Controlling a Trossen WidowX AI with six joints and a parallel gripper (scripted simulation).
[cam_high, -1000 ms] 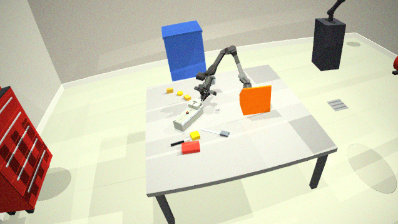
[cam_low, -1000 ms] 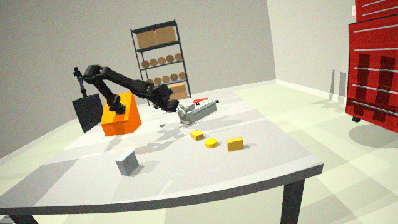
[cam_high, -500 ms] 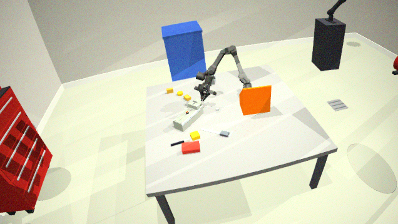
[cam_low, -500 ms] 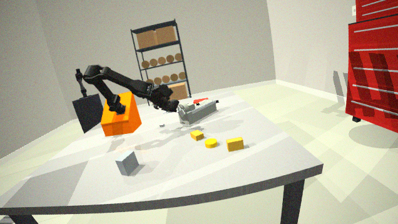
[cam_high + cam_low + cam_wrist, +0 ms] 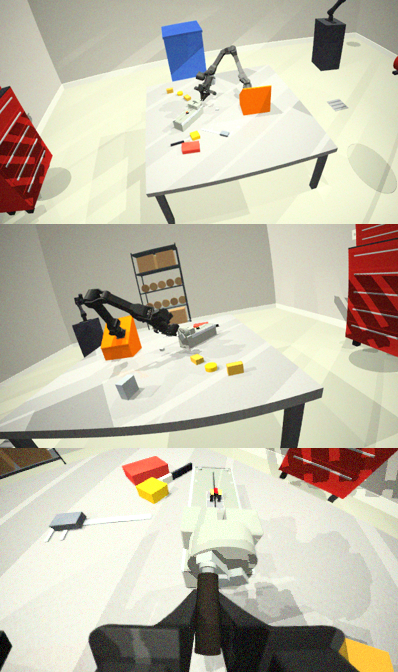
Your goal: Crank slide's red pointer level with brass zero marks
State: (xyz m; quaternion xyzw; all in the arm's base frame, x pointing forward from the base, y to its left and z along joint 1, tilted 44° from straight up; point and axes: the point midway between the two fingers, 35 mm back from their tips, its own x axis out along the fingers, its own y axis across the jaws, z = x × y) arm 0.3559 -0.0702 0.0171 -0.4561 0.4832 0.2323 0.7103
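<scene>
Right now my gripper tip is 2 cm below the dark brown crank handle, 1 cm to the left of it and 1 cm past it. Round my gripper tip: yellow block: 31 cm to the left, 8 cm below, 8 cm ahead; grey cube: 41 cm to the right, 14 cm behind, 6 cm below; red pointer: 12 cm to the left, 12 cm ahead, 1 cm below.
</scene>
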